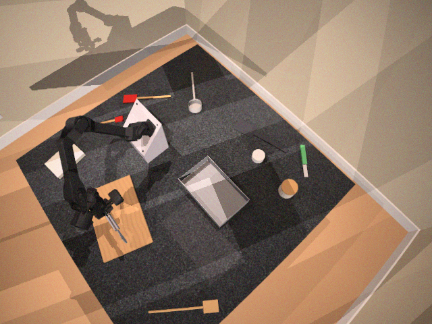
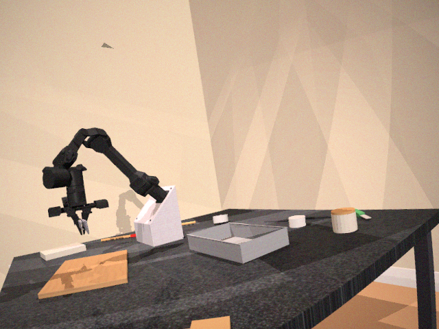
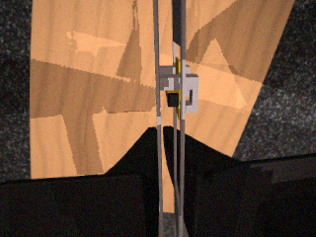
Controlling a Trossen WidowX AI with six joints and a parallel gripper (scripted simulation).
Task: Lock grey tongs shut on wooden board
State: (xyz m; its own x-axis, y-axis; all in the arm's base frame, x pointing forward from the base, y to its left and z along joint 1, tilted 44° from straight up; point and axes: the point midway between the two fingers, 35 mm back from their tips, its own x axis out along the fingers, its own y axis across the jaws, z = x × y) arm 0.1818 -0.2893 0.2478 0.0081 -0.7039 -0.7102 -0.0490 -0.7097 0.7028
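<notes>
The yellow lock piece lies 4 cm behind my gripper tip and 4 cm above it. Round my gripper tip: wooden board (12 cm below); then white block (45 cm behind, 4 cm to the right, 11 cm below); then grey roasting tin (21 cm ahead, 43 cm to the left, 10 cm below).
</notes>
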